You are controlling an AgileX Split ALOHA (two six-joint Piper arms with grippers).
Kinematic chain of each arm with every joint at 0, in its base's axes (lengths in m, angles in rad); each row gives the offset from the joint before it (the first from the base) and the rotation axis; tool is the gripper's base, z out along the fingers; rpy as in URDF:
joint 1: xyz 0 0 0.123 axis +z
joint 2: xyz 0 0 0 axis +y
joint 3: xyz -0.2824 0 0.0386 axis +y
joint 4: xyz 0.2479 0 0.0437 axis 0.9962 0 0.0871
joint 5: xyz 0 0 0 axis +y
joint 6: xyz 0.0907 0 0.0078 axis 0.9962 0 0.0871
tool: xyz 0 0 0 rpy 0 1.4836 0
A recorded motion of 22 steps. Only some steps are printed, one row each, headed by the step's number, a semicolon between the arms.
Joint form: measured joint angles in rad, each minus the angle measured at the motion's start. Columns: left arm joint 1, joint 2, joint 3, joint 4, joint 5, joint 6; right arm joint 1, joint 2, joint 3, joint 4, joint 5, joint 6.
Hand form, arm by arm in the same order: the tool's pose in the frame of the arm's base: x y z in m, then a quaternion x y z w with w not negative. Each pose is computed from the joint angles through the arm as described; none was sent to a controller.
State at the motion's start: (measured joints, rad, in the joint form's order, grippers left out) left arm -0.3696 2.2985 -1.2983 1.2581 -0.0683 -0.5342; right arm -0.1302 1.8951 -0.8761 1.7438 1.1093 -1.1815
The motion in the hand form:
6: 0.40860 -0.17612 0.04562 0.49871 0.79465 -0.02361 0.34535; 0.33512 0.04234 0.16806 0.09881 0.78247 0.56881 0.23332
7: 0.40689 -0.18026 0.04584 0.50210 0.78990 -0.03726 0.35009; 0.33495 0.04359 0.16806 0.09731 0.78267 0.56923 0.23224
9: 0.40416 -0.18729 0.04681 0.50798 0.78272 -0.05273 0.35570; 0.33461 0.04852 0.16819 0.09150 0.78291 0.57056 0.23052
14: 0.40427 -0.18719 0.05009 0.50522 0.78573 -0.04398 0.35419; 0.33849 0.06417 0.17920 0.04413 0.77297 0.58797 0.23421
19: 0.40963 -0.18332 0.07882 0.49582 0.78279 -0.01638 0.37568; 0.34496 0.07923 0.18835 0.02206 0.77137 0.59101 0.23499
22: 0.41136 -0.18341 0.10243 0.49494 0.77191 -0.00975 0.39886; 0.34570 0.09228 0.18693 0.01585 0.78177 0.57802 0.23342
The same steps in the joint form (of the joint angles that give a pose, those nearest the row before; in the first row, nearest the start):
6: -0.0041 0.0220 -0.0013 0.0006 -0.1047 -0.0322; 0.0123 0.0000 0.0000 -0.0009 0.0286 -0.0021
7: -0.0086 0.0229 -0.0003 0.0011 -0.1337 -0.0348; 0.0160 0.0000 0.0000 -0.0010 0.0286 -0.0021
9: -0.0197 0.0229 -0.0003 0.0020 -0.1646 -0.0379; 0.0312 0.0000 0.0000 0.0037 0.0272 -0.0069
14: -0.0238 0.0131 0.0006 0.0106 -0.1407 -0.0526; 0.0746 0.0000 -0.0411 -0.0012 0.0679 -0.0269
19: -0.0209 -0.0545 0.0006 0.0106 -0.0900 -0.0526; 0.1209 0.0000 -0.0882 -0.0012 0.0550 -0.0086
22: -0.0200 -0.1073 0.0006 0.0177 -0.0880 -0.0516; 0.1644 0.0000 -0.0963 0.0034 0.0028 -0.0086

